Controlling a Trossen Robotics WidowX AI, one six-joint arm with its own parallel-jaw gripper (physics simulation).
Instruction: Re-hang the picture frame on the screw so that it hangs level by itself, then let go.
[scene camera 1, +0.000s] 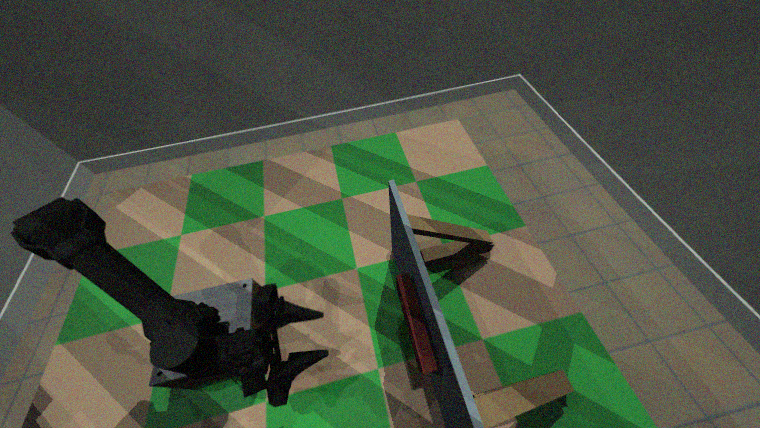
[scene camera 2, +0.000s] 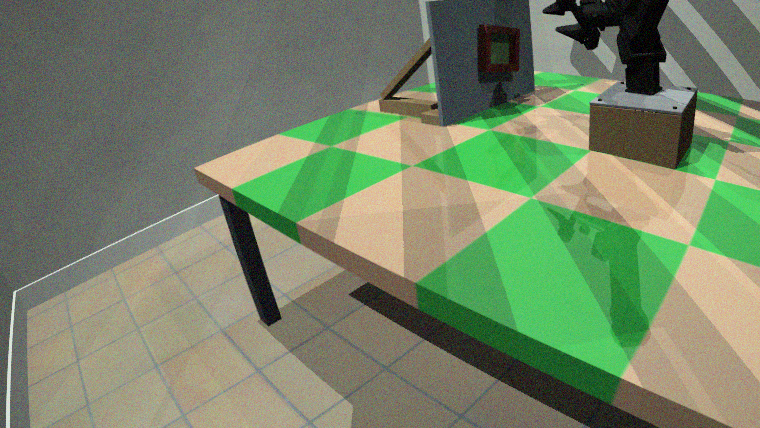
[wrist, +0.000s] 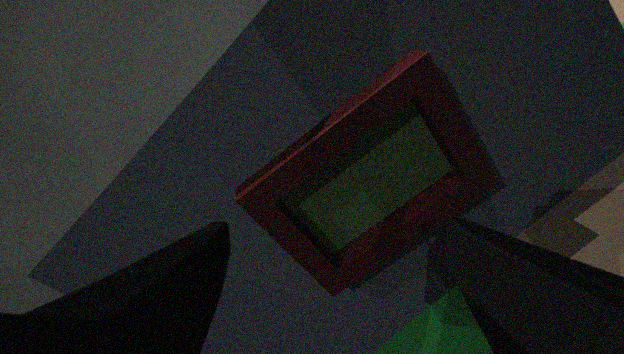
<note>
The gripper (scene camera 1: 326, 333) is open, holding nothing. Also in view: a picture frame (scene camera 2: 498, 46). Further things: an upright board (scene camera 2: 462, 91) and a wooden braces (scene camera 1: 519, 398).
The picture frame shows as well in scene camera 1 (scene camera 1: 426, 363) and in the wrist view (wrist: 398, 158). The gripper is seen too in the wrist view (wrist: 336, 233). The upright board shows as well in scene camera 1 (scene camera 1: 453, 393) and in the wrist view (wrist: 534, 89).
</note>
